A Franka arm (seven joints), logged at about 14 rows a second.
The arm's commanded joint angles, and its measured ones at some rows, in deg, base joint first. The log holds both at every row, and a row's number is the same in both.
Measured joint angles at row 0:
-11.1 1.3 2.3 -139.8 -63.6 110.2 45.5
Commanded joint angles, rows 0 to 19:
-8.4 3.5 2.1 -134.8 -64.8 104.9 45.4
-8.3 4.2 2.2 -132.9 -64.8 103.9 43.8
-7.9 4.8 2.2 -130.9 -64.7 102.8 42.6
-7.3 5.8 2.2 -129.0 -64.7 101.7 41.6
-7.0 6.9 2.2 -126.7 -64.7 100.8 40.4
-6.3 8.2 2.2 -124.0 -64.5 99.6 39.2
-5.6 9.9 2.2 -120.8 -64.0 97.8 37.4
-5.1 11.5 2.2 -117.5 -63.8 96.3 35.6
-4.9 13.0 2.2 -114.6 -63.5 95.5 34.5
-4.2 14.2 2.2 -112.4 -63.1 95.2 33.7
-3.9 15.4 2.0 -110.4 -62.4 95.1 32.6
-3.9 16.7 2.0 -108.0 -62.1 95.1 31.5
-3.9 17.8 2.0 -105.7 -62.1 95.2 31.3
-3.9 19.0 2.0 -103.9 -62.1 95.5 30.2
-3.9 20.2 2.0 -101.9 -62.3 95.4 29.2
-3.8 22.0 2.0 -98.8 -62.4 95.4 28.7
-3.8 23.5 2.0 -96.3 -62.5 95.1 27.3
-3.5 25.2 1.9 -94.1 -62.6 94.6 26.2
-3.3 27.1 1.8 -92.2 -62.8 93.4 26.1
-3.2 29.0 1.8 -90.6 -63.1 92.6 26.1
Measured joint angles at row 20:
-4.8 23.7 2.5 -97.0 -63.0 96.7 27.5
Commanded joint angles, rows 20 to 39:
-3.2 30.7 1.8 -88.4 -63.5 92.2 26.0
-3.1 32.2 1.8 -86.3 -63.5 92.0 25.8
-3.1 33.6 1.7 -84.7 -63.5 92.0 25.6
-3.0 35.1 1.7 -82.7 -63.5 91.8 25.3
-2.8 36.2 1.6 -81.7 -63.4 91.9 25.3
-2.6 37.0 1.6 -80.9 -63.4 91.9 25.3
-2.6 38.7 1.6 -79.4 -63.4 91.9 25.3
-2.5 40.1 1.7 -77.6 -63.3 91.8 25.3
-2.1 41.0 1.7 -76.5 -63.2 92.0 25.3
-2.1 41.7 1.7 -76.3 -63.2 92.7 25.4
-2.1 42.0 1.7 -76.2 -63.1 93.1 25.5
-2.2 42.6 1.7 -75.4 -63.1 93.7 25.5
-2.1 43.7 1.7 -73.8 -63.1 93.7 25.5
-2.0 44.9 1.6 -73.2 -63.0 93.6 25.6
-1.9 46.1 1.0 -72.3 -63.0 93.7 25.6
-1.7 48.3 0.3 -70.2 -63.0 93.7 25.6
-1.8 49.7 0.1 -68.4 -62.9 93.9 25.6
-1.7 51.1 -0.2 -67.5 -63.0 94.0 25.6
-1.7 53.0 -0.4 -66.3 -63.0 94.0 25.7
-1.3 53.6 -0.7 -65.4 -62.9 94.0 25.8
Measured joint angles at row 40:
-2.9 49.5 0.9 -71.1 -63.0 94.9 26.8
